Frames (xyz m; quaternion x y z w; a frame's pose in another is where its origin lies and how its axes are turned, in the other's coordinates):
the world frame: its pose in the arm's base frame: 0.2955 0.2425 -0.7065 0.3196 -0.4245 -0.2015 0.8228
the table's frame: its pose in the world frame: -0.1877 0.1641 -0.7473 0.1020 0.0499 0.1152 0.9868
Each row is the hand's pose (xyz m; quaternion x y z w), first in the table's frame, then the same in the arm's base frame.
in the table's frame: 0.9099 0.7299 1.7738 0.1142 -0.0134 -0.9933 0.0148
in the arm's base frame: -0.1240 -0.0616 0.7015 -0.5311 -0.3355 0.7740 0.0793
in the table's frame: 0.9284 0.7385 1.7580 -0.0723 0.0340 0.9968 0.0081
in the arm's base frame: -0.1028 -0.0537 0.7139 -0.4889 -0.3316 0.8015 0.0922
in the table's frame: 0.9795 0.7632 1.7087 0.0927 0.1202 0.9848 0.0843
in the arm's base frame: -0.0402 -0.0279 0.7467 -0.3165 -0.2968 0.8912 0.1325
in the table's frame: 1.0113 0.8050 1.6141 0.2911 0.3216 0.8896 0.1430
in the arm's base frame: 0.0402 0.0430 0.7608 -0.0814 -0.1310 0.9691 0.1927
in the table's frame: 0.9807 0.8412 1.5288 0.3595 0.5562 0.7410 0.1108
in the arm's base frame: 0.0766 0.1288 0.7319 0.0385 0.1267 0.9624 0.2370
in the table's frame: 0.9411 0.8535 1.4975 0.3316 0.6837 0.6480 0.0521
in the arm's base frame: 0.0727 0.1706 0.7013 0.0406 0.2921 0.9222 0.2500
